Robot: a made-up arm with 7 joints.
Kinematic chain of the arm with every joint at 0, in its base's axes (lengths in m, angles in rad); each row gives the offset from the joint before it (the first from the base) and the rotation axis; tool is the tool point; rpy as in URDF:
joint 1: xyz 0 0 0.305 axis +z
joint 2: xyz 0 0 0 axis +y
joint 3: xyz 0 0 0.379 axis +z
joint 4: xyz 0.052 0 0 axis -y
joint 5: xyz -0.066 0 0.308 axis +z
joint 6: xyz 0 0 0 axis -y
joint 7: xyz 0.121 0 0 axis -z
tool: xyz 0 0 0 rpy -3.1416 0 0
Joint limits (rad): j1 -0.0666..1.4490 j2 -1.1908..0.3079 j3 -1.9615..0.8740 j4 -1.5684..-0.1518 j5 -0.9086..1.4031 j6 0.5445..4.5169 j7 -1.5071..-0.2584
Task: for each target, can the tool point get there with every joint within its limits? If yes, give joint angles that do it. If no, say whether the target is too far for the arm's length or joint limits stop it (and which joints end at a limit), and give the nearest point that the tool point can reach.
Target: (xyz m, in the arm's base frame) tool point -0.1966 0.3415 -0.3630
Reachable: no: joint limits stop it (at a limit: joint 1, joint 2, joint 4, joint 6) | nearest point -0.1218 0.4867 0.5154 | short by 0.893 m
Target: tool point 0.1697 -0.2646 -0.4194
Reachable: no: joint limits stop it (at a limit: joint 1, joint 2, joint 3, joint 4, joint 5, joint 6) | nearest point 0.3033 -0.4831 0.2272 | short by 0.695 m
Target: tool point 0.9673 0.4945 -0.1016
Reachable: no: too far | nearest point 0.4950 0.2531 0.5282 | short by 0.823 m
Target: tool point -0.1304 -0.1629 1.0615
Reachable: yes | joints 0.4702 -0.4913 -0.4431 -0.8167 -0.0328 2.5821 -0.5186
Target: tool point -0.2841 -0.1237 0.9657
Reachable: yes | joints 0.4329 -0.3361 -1.4874 -0.2909 0.6555 3.0945 -0.8444
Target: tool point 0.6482 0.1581 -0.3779
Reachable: no: too far | nearest point 0.4922 0.1201 0.5032 | short by 0.896 m
